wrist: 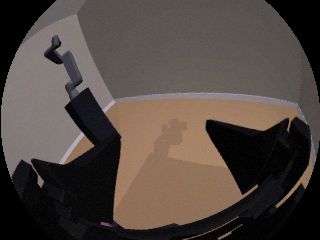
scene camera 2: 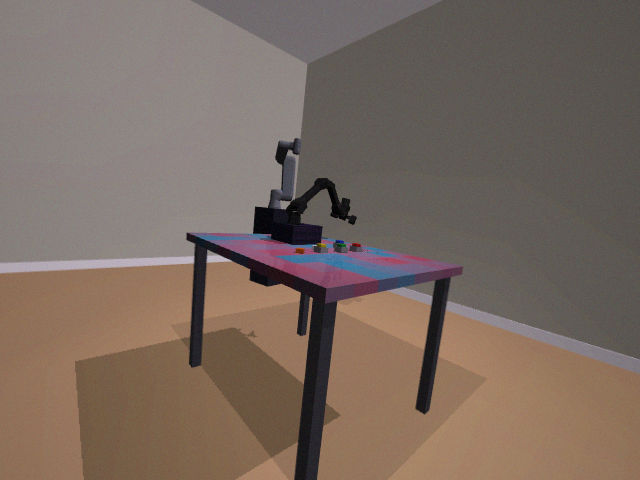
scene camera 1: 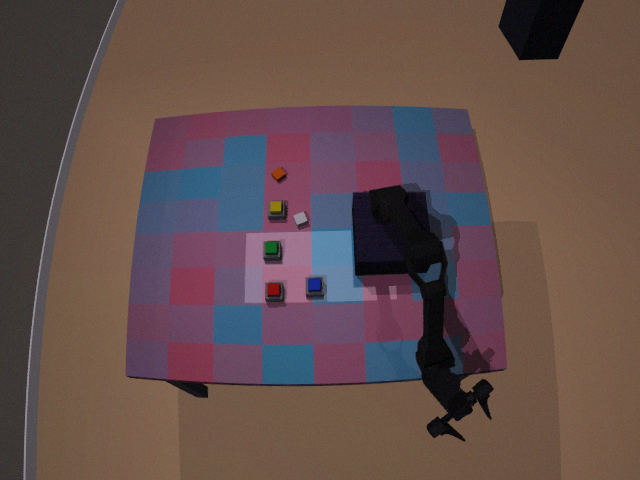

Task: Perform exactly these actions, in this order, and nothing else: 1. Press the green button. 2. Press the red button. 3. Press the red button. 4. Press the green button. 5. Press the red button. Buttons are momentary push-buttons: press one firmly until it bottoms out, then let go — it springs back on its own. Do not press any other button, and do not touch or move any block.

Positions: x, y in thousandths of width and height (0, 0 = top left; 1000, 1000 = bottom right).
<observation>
My gripper (scene camera 1: 746, 897) is open, holding nothing.
My gripper is seen too in the wrist view (wrist: 514, 548).
</observation>
